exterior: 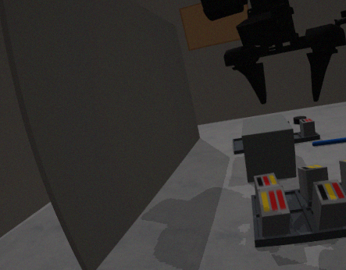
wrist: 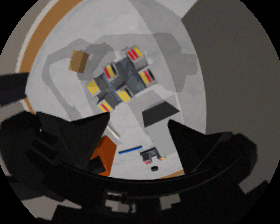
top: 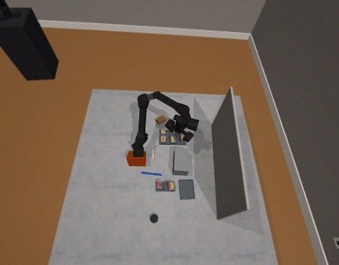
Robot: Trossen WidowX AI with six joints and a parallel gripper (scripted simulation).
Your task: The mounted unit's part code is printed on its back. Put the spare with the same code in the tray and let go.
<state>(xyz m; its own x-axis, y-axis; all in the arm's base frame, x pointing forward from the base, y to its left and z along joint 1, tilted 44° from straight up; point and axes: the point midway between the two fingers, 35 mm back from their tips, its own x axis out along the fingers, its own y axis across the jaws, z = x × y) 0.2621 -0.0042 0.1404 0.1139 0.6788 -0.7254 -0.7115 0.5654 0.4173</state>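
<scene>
The grey spare lies 110 mm below my gripper tip, 90 mm behind it and 50 mm to the left of it. From my gripper tip the other things lie so: blue pen: 190 mm to the right, 190 mm behind, 150 mm below; grey box: 130 mm to the right, 110 mm below, 10 mm ahead; brown block: 240 mm to the left, 140 mm below, 90 mm behind.
</scene>
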